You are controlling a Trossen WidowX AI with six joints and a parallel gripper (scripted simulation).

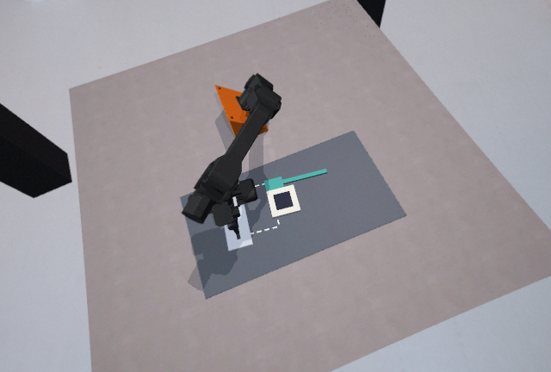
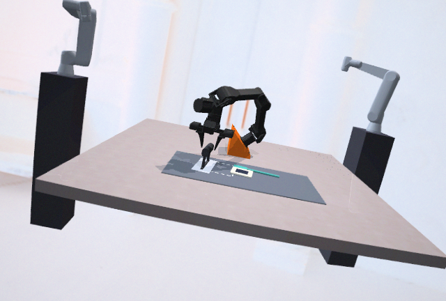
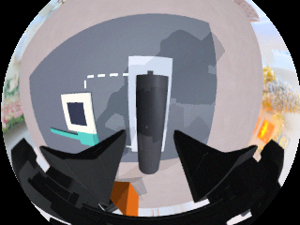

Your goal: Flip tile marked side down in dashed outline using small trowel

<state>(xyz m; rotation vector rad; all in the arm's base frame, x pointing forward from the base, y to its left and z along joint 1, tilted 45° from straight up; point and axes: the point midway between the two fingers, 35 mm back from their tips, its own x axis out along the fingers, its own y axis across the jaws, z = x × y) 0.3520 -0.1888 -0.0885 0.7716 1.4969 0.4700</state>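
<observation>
Now: the tile 2 cm ahead of my gripper tip, 16 cm to the left of it and 7 cm below it. From my gripper tip the other things lie so: teal trowel 3 cm behind, 21 cm to the left, 7 cm below; then grey mat 4 cm ahead, 17 cm to the left, 9 cm below.
</observation>
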